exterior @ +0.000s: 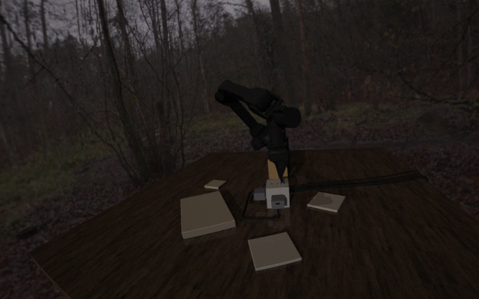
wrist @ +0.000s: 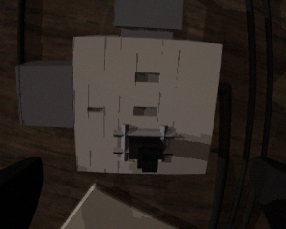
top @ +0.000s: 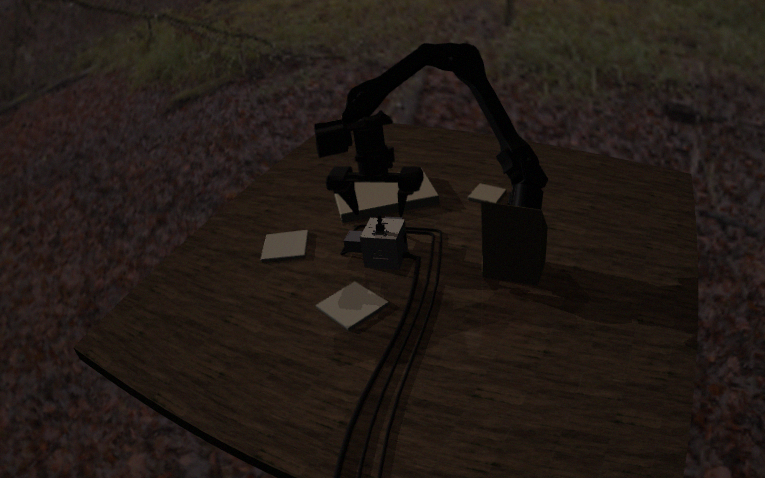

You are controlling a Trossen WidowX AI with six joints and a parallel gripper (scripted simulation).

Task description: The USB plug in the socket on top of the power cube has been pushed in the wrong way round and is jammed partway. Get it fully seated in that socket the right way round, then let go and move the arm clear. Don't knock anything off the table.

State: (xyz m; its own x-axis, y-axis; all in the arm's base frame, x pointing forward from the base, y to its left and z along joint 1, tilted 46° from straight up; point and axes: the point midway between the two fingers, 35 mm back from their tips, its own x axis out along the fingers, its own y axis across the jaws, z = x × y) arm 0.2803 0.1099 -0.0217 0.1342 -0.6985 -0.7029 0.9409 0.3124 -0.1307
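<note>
Now: the dark USB plug 20 mm below my gripper tip. Also, from my gripper tip: thick slab 140 mm ahead, 230 mm to the right, 100 mm below; then USB socket 10 mm to the left, 50 mm below; then flat pale tile 250 mm ahead, 50 mm to the left, 110 mm below.
</note>
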